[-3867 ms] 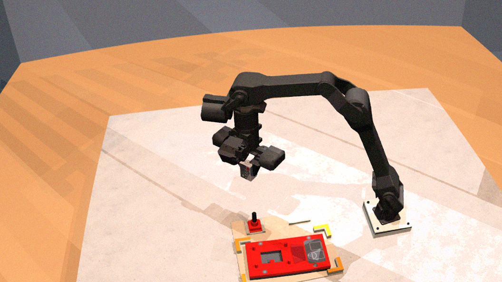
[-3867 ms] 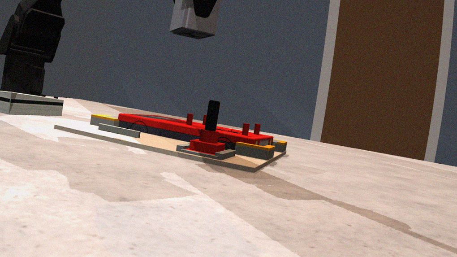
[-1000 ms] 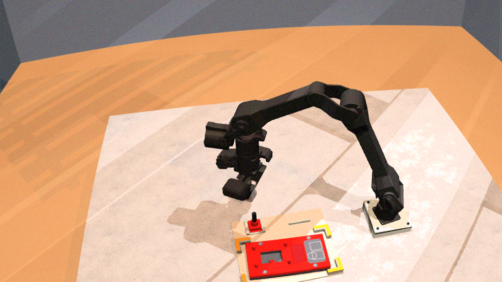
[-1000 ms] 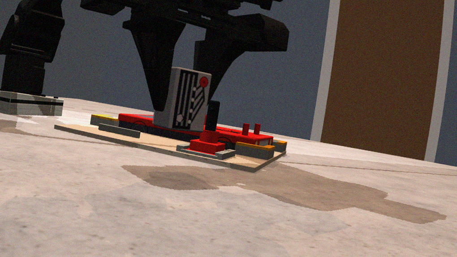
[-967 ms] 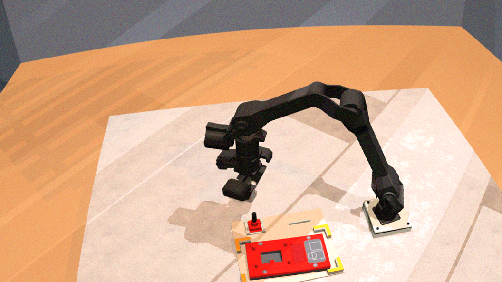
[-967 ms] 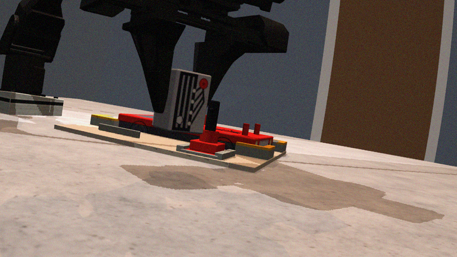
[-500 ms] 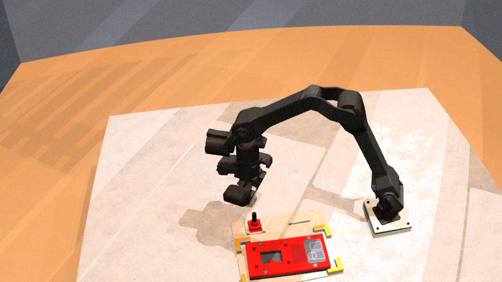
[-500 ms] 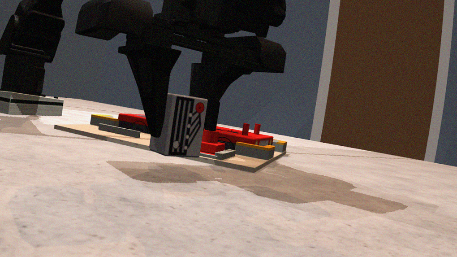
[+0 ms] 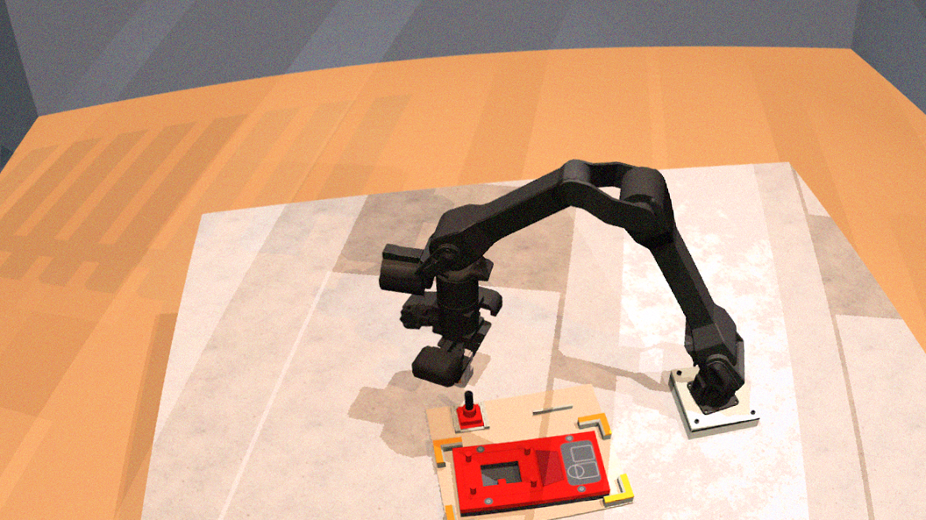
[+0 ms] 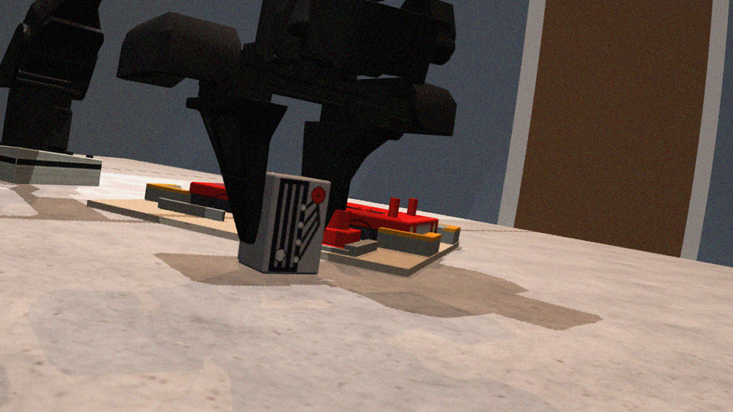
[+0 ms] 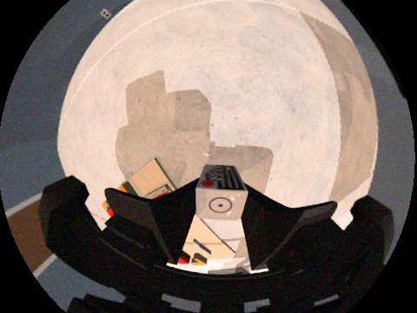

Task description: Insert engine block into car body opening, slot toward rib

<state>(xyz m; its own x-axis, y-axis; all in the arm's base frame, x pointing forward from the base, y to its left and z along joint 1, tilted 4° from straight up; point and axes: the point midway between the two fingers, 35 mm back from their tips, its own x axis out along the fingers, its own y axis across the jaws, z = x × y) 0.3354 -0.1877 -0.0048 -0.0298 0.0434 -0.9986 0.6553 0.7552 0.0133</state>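
Now: the grey-white engine block 10 mm above my gripper tip.
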